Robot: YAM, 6 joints.
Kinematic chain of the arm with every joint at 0, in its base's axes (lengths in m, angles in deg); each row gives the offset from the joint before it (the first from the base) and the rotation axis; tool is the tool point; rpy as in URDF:
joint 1: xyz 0 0 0.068 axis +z
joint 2: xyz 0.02 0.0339 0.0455 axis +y
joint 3: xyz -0.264 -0.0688 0 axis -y
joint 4: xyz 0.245 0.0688 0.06 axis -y
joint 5: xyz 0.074 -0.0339 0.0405 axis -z
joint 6: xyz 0.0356 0 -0.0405 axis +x
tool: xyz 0 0 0 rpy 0 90 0
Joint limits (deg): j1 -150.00..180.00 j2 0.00..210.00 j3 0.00..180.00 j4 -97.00..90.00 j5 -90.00..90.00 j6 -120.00..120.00
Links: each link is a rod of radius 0.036 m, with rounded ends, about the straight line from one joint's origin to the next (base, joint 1, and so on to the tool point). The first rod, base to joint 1, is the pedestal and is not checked.
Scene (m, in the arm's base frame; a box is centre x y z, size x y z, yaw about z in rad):
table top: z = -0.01
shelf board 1: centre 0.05 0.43 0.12 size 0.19 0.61 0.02 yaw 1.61
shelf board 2: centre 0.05 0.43 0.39 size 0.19 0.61 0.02 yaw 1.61
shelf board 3: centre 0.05 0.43 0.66 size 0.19 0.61 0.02 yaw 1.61
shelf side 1: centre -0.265 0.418 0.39 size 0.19 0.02 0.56 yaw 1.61
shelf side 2: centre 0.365 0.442 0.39 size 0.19 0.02 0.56 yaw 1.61
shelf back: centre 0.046 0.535 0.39 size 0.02 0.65 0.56 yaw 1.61
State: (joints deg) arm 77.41 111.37 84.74 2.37 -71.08 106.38
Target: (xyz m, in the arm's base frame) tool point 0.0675 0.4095 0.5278
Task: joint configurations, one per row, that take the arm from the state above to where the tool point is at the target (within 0.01 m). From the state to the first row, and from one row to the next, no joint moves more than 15 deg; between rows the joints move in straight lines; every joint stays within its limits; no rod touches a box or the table.
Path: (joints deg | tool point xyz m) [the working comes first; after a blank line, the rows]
Joints at the target: 76.39 110.65 126.03 13.51 -59.75 106.38
Straight joint move there: touches shelf board 2.

1: 65.40 106.43 76.85 8.27 -63.50 109.10 | 0.1463 0.3961 0.2653
2: 53.40 101.48 68.97 14.17 -55.93 111.83 | 0.2152 0.3392 0.2616
3: 41.39 96.54 61.08 20.07 -48.35 114.55 | 0.2664 0.2703 0.2566
4: 29.38 91.60 53.19 25.97 -40.77 117.28 | 0.2981 0.1945 0.2504
5: 17.38 86.66 45.31 31.87 -33.19 120.00 | 0.3096 0.1173 0.2431
6: 29.16 83.37 56.91 23.95 -41.84 116.60 | 0.2819 0.1845 0.3159
7: 40.94 80.08 68.51 16.04 -50.49 113.19 | 0.2259 0.2324 0.3907
8: 52.72 76.80 80.11 8.12 -59.14 109.79 | 0.1521 0.2503 0.4629
9: 64.50 73.51 91.72 0.20 -67.79 106.38 | 0.0744 0.2326 0.5278
10: 68.47 85.89 103.15 4.64 -65.11 106.38 | 0.0800 0.2907 0.5400
11: 72.43 98.27 114.59 9.07 -62.43 106.38 | 0.0780 0.3508 0.5400
12: 76.39 110.65 126.03 13.51 -59.75 106.38 | 0.0675 0.4095 0.5278

